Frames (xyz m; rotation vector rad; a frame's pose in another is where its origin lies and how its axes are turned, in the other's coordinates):
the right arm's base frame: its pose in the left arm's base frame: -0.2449 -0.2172 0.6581 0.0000 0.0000 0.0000
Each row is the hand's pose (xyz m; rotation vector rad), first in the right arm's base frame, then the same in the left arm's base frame.
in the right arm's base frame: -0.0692 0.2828 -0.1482 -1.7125 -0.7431 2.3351
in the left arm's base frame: -0.3141 0.0656 0.5099 -1.7125 -0.7431 2.3351
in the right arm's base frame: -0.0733 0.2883 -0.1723 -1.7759 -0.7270 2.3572
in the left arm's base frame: -0.3182 0.0711 0.4858 -1.7759 -0.7270 2.3572
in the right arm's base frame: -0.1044 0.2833 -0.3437 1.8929 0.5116 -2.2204
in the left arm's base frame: -0.3493 0.0661 0.3144 1.8929 0.5116 -2.2204
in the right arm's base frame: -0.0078 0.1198 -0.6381 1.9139 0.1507 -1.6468
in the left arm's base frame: -0.2527 -0.0974 0.0200 1.9139 0.1507 -1.6468
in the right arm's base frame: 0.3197 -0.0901 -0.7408 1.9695 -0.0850 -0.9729
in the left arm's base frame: 0.0748 -0.3073 -0.0827 1.9695 -0.0850 -0.9729
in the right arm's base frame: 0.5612 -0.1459 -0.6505 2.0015 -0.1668 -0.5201
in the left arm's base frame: 0.3163 -0.3631 0.0076 2.0015 -0.1668 -0.5201
